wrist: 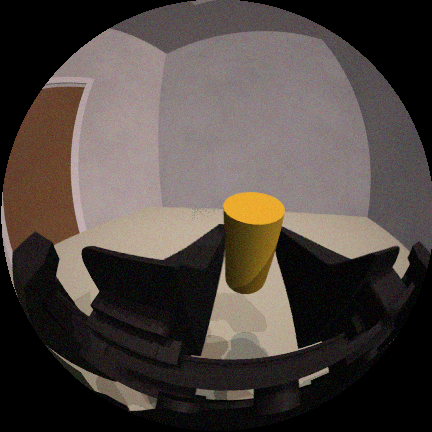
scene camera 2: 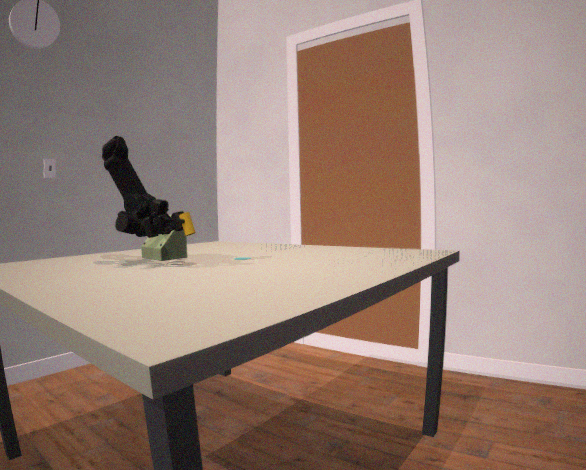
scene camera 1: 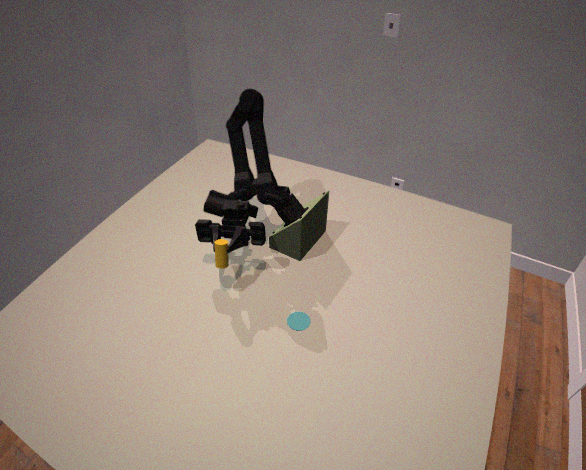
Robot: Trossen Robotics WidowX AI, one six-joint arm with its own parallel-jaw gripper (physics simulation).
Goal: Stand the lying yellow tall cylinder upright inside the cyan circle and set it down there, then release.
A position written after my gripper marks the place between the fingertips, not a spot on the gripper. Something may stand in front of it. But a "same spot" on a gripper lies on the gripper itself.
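My gripper: visible in scene camera 2 (187, 220), in scene camera 1 and in the wrist view. On my gripper (wrist: 328, 293) and (scene camera 1: 219, 234) are the same spot.
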